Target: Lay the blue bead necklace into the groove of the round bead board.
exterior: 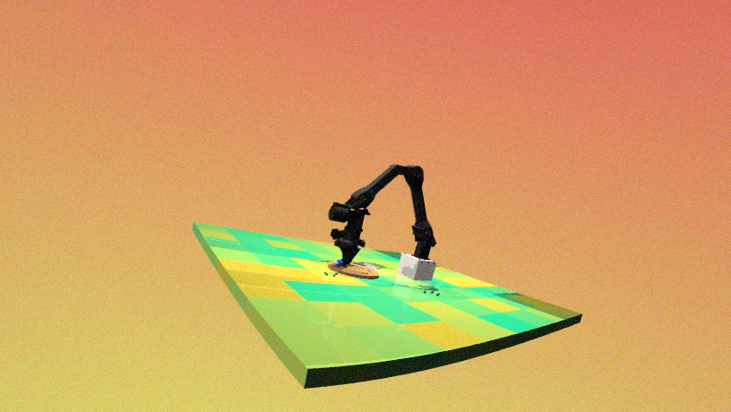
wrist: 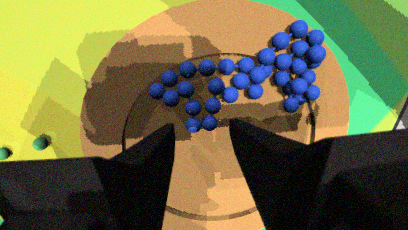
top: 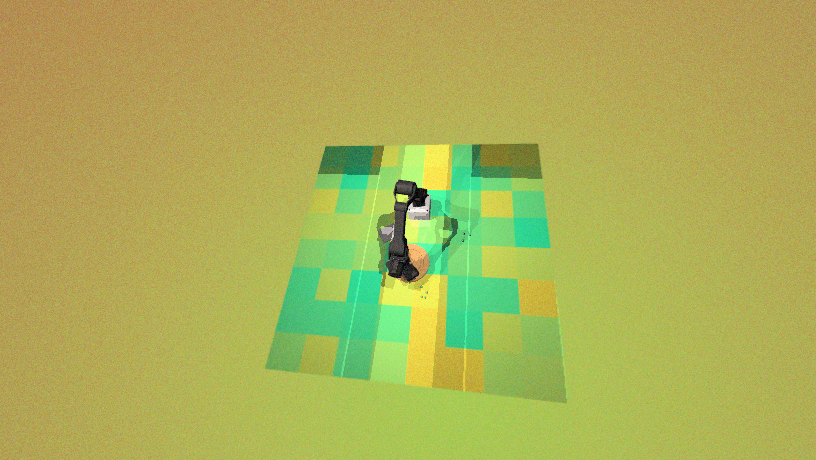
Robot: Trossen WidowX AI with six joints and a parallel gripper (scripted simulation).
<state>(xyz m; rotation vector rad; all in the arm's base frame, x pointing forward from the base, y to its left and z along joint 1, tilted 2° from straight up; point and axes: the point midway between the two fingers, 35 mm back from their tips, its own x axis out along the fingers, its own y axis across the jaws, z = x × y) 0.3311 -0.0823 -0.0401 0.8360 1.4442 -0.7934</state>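
My gripper tip is 3 cm past the round bead board, 2 cm to the right of it and 1 cm above it. The rest, counted from my gripper tip: flat grey piece 20 cm behind, 9 cm to the right, 2 cm below.
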